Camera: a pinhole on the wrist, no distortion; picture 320 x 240 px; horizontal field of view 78.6 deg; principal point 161.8 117.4 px. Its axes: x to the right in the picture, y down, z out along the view. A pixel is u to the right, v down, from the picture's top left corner.
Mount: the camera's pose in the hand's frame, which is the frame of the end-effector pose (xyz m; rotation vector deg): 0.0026 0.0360 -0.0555 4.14 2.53 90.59
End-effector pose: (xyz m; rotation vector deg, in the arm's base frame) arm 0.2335 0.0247 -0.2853 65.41 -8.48 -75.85
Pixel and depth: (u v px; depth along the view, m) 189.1 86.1 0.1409
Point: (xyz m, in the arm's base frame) 0.2254 -0.0604 -0.2236
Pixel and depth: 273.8 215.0 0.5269
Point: 0.0543 -0.1307 0.3018
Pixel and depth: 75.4 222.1 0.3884
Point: -0.1483 -0.0036 -0.1333
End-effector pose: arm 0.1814 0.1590 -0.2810 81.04 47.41 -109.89
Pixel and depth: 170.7 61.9 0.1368
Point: 0.1545 0.0677 -0.3173
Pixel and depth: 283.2 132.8 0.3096
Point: 0.2033 -0.1798 -0.2479
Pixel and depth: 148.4 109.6 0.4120
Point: -0.0364 -0.1218 -0.2462
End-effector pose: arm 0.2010 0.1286 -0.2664 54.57 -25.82 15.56
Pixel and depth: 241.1 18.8 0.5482
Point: 0.2547 -0.1171 0.3045
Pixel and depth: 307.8 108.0 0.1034
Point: 0.1552 0.1506 -0.1550
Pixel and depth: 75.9 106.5 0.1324
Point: 0.2102 0.0534 -0.2368
